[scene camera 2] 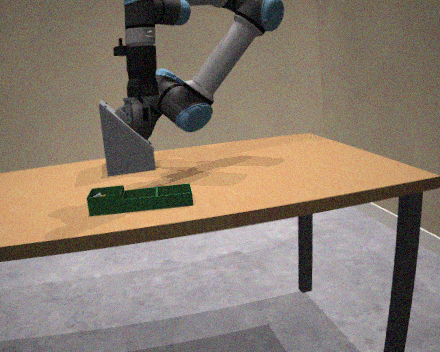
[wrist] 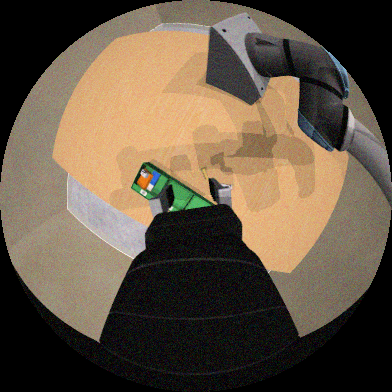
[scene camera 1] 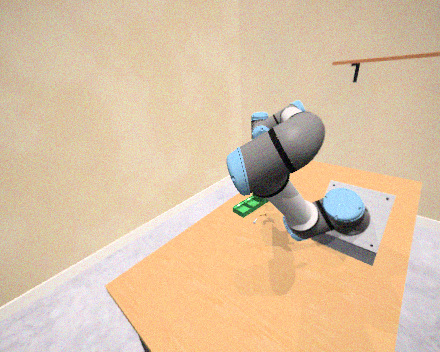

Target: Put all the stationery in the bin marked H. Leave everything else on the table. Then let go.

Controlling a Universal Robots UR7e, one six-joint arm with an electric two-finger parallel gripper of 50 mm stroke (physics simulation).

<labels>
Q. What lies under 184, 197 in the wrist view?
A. A green three-compartment bin.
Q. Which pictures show the gripper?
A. Scene camera 2 and the wrist view only.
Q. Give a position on a green three-compartment bin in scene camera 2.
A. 116, 201
</labels>
